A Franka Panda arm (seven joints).
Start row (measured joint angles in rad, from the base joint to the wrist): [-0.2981 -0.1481 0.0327 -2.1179 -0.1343 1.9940 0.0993]
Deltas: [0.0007 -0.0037 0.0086 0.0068 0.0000 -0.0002 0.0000]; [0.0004 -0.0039 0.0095 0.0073 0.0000 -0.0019 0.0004]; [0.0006 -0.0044 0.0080 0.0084 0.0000 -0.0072 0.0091]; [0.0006 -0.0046 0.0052 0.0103 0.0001 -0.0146 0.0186]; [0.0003 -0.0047 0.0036 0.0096 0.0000 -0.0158 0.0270]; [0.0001 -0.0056 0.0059 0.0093 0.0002 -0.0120 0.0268]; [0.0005 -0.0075 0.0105 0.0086 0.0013 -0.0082 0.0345]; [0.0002 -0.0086 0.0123 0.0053 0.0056 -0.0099 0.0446]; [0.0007 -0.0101 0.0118 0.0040 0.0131 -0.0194 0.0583]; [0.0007 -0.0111 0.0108 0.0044 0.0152 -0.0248 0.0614]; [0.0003 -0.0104 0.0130 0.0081 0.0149 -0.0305 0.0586]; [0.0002 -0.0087 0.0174 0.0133 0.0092 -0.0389 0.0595]
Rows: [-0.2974 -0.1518 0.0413 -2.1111 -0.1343 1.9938 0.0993]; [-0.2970 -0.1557 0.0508 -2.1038 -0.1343 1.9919 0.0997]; [-0.2964 -0.1601 0.0588 -2.0954 -0.1343 1.9847 0.1088]; [-0.2958 -0.1647 0.0640 -2.0851 -0.1342 1.9701 0.1274]; [-0.2955 -0.1694 0.0676 -2.0755 -0.1342 1.9543 0.1544]; [-0.2954 -0.1750 0.0735 -2.0662 -0.1340 1.9423 0.1812]; [-0.2949 -0.1825 0.0840 -2.0576 -0.1327 1.9341 0.2157]; [-0.2947 -0.1911 0.0963 -2.0523 -0.1271 1.9242 0.2603]; [-0.2940 -0.2012 0.1081 -2.0483 -0.1140 1.9048 0.3186]; [-0.2933 -0.2123 0.1189 -2.0439 -0.0988 1.8800 0.3800]; [-0.2930 -0.2227 0.1319 -2.0358 -0.0839 1.8495 0.4386]; [-0.2928 -0.2314 0.1493 -2.0225 -0.0747 1.8106 0.4981]
